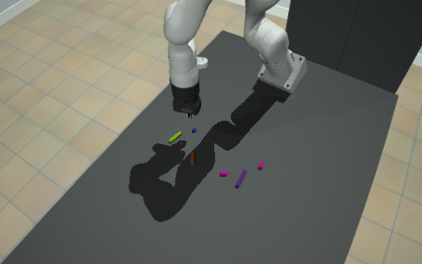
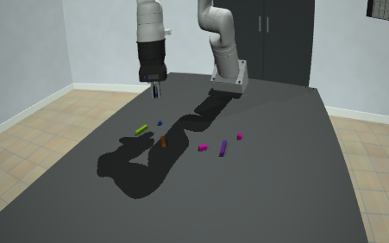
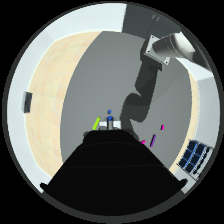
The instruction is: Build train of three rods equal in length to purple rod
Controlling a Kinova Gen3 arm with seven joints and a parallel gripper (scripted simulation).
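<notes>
Right now the lime rod is 110 mm below my hand, 40 mm to the right of it and 40 mm ahead of it. The rest, counted from my hand: orange rod (110 mm below, 70 mm ahead, 60 mm to the left); purple rod (220 mm to the left, 110 mm below, 30 mm ahead).
</notes>
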